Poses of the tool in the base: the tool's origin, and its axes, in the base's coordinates. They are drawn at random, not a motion.
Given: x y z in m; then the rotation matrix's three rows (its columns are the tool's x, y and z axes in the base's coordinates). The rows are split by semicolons.
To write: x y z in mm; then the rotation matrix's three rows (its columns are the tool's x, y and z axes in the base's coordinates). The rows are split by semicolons. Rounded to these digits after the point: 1 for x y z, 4 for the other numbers.
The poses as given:
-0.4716 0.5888 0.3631; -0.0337 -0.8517 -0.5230; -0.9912 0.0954 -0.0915; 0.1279 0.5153 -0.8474
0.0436 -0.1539 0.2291; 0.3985 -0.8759 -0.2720; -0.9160 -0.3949 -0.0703; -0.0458 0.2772 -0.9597
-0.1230 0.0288 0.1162; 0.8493 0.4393 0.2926; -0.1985 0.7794 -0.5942; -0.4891 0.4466 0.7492
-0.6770 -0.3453 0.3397; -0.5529 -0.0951 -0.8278; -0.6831 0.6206 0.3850; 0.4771 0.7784 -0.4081
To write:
-471.6 588.8 363.1; -0.0337 -0.8517 -0.5230; -0.9912 0.0954 -0.0915; 0.1279 0.5153 -0.8474
43.6 -153.9 229.1; 0.3985 -0.8759 -0.2720; -0.9160 -0.3949 -0.0703; -0.0458 0.2772 -0.9597
-123.0 28.8 116.2; 0.8493 0.4393 0.2926; -0.1985 0.7794 -0.5942; -0.4891 0.4466 0.7492
-677.0 -345.3 339.7; -0.5529 -0.0951 -0.8278; -0.6831 0.6206 0.3850; 0.4771 0.7784 -0.4081

